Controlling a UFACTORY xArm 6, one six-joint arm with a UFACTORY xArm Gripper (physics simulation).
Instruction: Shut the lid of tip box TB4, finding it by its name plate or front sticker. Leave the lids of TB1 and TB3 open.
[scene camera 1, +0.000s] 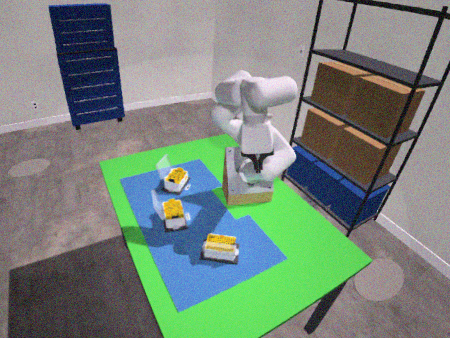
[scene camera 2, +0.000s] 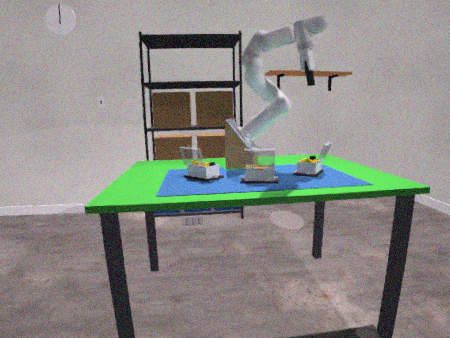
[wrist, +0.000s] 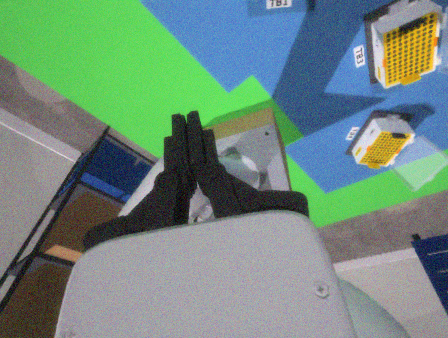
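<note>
Scene camera 1 shows my gripper (scene camera 1: 258, 171). The wrist view also shows the gripper (wrist: 189, 128).
</note>
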